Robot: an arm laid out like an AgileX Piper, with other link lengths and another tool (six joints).
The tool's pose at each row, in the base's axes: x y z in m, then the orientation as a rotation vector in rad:
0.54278 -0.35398 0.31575 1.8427 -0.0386 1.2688
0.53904 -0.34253 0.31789 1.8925 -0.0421 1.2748
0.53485 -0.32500 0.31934 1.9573 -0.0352 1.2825
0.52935 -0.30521 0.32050 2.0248 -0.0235 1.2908
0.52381 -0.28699 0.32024 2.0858 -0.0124 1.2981
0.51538 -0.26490 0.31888 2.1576 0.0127 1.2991
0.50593 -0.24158 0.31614 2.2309 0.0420 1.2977
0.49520 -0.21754 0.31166 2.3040 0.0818 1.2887
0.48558 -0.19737 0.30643 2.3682 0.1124 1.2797
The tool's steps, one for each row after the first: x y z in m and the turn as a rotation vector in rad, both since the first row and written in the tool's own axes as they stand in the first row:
0.00469 -0.00397 -0.01058 0.0399 -0.0184 0.0200
0.01121 -0.01193 -0.02545 0.0964 -0.0380 0.0395
0.01783 -0.02085 -0.04277 0.1572 -0.0563 0.0579
0.02267 -0.02968 -0.05893 0.2122 -0.0723 0.0746
0.02692 -0.04024 -0.07970 0.2794 -0.0911 0.0841
0.03014 -0.05195 -0.10190 0.3488 -0.1099 0.0915
0.03171 -0.06461 -0.12537 0.4202 -0.1290 0.0904
0.03160 -0.07587 -0.14536 0.4811 -0.1474 0.0924

